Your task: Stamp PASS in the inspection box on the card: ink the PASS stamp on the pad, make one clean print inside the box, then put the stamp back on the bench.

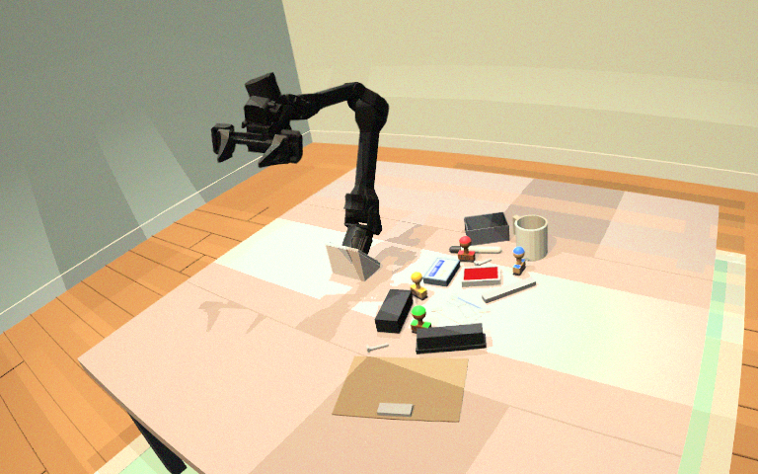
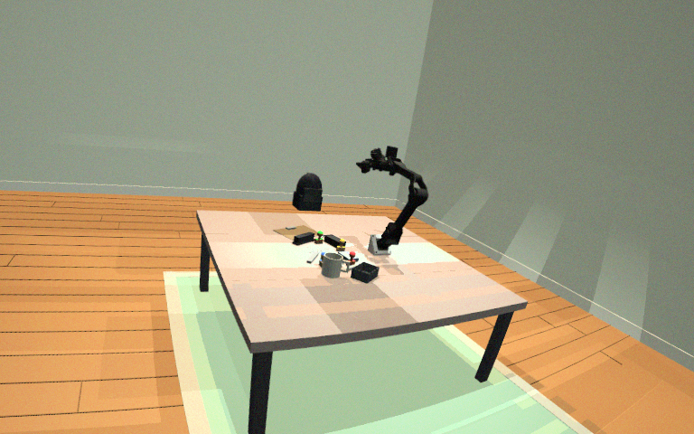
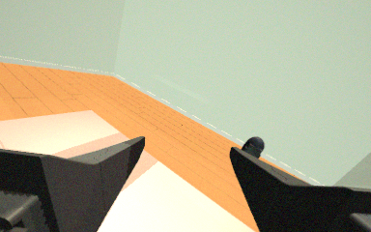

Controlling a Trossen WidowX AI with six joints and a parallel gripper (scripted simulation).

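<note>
Now: gripper tip 40 cm above the green-knobbed stamp, 24 cm short of it and 14 cm to the right of it. The rest, counted from my gripper tip: cream card 42 cm below, 28 cm ahead, 24 cm to the left; then yellow-knobbed stamp 40 cm below, 25 cm to the left, 17 cm ahead; then black bar 40 cm below, 32 cm ahead, 13 cm to the left.
</note>
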